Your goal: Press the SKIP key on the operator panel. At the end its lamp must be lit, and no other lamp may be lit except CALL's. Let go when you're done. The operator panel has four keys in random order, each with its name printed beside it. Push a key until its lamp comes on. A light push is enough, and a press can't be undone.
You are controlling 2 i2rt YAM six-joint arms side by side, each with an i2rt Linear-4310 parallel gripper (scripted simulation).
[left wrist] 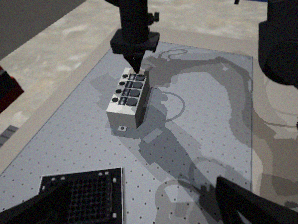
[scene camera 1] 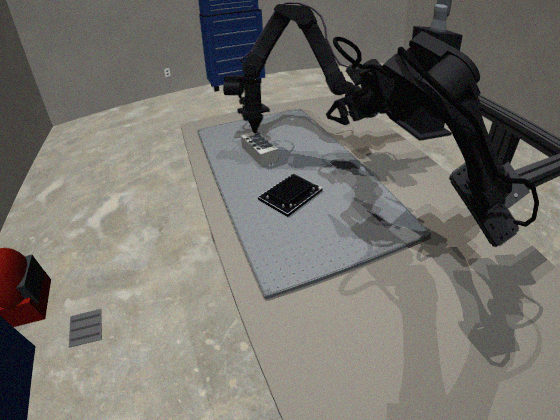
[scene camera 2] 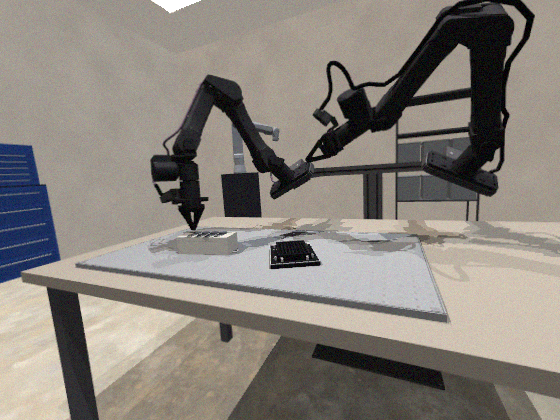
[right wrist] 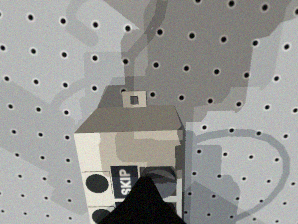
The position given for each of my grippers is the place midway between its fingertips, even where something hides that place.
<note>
In view: my left gripper (scene camera 1: 337, 111), my right gripper (scene camera 2: 193, 230) and a skip key (right wrist: 163, 177).
My left gripper shows as well in the left wrist view (left wrist: 142, 187) and in scene camera 2 (scene camera 2: 307, 160). My right gripper also shows in the left wrist view (left wrist: 137, 72) and in the right wrist view (right wrist: 145, 184).
</note>
